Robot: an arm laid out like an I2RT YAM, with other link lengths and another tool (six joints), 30 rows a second.
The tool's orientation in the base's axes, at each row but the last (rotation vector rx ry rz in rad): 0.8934 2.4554 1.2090; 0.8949 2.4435 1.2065; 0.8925 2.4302 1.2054; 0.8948 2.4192 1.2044; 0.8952 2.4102 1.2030; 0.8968 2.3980 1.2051; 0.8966 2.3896 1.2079; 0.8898 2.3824 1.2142; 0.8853 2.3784 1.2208; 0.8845 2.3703 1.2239
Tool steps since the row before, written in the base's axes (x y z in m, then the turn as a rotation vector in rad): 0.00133 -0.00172 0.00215 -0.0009 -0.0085 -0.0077; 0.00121 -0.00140 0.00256 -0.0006 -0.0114 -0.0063; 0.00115 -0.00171 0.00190 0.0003 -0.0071 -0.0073; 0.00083 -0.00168 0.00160 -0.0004 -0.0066 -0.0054; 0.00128 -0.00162 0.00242 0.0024 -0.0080 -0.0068; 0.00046 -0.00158 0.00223 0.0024 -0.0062 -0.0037; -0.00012 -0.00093 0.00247 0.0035 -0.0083 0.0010; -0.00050 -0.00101 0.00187 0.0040 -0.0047 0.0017; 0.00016 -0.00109 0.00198 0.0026 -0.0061 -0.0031; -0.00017 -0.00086 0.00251 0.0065 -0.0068 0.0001
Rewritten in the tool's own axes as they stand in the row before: -0.00204 0.00144 -0.00177 -0.0049 -0.0104 -0.0010; -0.00175 0.00186 -0.00185 -0.0070 -0.0105 -0.0035; -0.00194 0.00118 -0.00164 -0.0049 -0.0089 0.0002; -0.00170 0.00084 -0.00158 -0.0040 -0.0075 -0.0010; -0.00201 0.00170 -0.00179 -0.0071 -0.0081 0.0005; -0.00137 0.00126 -0.00205 -0.0059 -0.0048 -0.0003; -0.00052 0.00153 -0.00209 -0.0081 -0.0015 -0.0038; -0.00029 0.00087 -0.00198 -0.0061 0.0008 -0.0017; -0.00084 0.00119 -0.00173 -0.0059 -0.0042 -0.0005; -0.00046 0.00161 -0.00207 -0.0094 -0.0005 -0.0007
